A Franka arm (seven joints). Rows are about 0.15 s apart.
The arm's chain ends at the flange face. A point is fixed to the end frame.
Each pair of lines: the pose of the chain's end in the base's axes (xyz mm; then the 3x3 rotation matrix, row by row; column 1 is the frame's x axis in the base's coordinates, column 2 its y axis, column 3 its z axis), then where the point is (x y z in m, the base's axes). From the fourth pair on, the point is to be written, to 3 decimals.
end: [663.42 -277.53 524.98], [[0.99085 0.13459 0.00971], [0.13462 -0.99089 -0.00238], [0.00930 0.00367 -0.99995]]
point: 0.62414 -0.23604 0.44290
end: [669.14 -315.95 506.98], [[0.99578 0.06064 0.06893], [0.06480 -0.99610 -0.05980], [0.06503 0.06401 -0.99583]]
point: 0.63798 -0.27652 0.42051
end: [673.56 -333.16 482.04], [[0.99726 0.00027 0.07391], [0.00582 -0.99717 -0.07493], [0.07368 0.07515 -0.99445]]
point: 0.64557 -0.29290 0.39487
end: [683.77 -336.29 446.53], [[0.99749 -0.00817 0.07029], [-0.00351 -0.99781 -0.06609], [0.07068 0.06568 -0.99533]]
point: 0.656 -0.295 0.360
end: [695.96 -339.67 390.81], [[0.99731 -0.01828 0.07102], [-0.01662 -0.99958 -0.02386], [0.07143 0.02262 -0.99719]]
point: 0.669 -0.294 0.306
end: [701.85 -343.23 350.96], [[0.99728 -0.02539 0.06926], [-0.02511 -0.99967 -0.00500], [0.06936 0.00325 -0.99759]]
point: 0.675 -0.296 0.267
